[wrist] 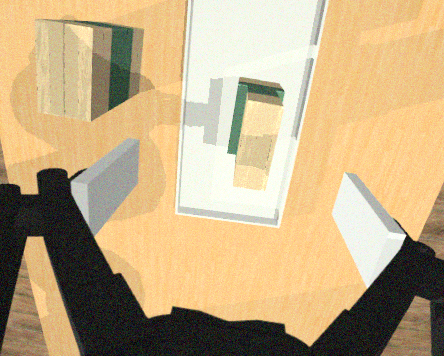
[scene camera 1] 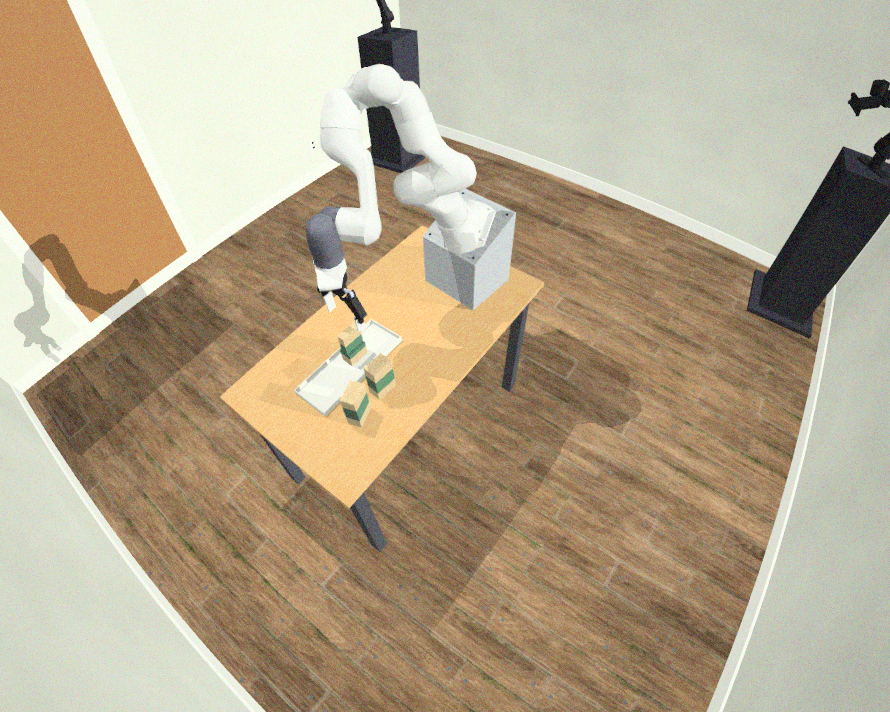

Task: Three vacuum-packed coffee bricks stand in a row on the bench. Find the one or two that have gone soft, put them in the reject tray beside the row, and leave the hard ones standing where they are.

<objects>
my gripper: wrist; scene camera 1
white reject tray: wrist; scene camera 1
same spot on my gripper: (wrist: 68, 213) = (scene camera 1: 352, 311)
same spot on white reject tray: (wrist: 219, 49) = (scene camera 1: 352, 375)
</objects>
